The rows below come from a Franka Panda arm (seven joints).
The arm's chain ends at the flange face. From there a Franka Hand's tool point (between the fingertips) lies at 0.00 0.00 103.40 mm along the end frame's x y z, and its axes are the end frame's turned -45 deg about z.
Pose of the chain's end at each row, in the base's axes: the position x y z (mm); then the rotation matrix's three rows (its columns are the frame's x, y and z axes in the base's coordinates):
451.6, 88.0, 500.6; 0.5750, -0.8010, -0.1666; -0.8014, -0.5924, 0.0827; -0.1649, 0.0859, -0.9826
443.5, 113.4, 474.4; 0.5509, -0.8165, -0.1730; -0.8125, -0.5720, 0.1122; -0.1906, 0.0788, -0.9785
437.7, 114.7, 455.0; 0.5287, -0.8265, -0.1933; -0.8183, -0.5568, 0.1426; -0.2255, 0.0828, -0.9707
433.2, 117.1, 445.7; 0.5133, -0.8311, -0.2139; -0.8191, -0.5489, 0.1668; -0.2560, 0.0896, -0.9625
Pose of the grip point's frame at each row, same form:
434.4, 96.6, 399.0; 0.9730, -0.1598, -0.1666; -0.1478, -0.9856, 0.0827; -0.1773, -0.0559, -0.9826
425.6, 125.0, 373.2; 0.9669, -0.1878, -0.1730; -0.1701, -0.9790, 0.1122; -0.1905, -0.0791, -0.9785
417.7, 129.4, 354.6; 0.9583, -0.2106, -0.1933; -0.1849, -0.9723, 0.1426; -0.2180, -0.1009, -0.9707
411.1, 134.3, 346.2; 0.9506, -0.2247, -0.2139; -0.1911, -0.9673, 0.1668; -0.2444, -0.1177, -0.9625

